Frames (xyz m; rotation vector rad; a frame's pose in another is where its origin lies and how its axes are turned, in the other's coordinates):
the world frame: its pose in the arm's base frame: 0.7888 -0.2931 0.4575 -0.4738 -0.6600 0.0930
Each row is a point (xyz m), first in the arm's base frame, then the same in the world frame.
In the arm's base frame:
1: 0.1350 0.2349 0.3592
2: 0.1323 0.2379 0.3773
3: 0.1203 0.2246 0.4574
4: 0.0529 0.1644 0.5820
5: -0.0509 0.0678 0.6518
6: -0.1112 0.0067 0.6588
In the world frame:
1: -0.4505 0.4718 0.5389
2: -0.4416 0.4661 0.5542
3: -0.4087 0.4173 0.6113
4: -0.4050 0.3031 0.7144
5: -0.4697 0.1789 0.7877
6: -0.5274 0.1174 0.8052

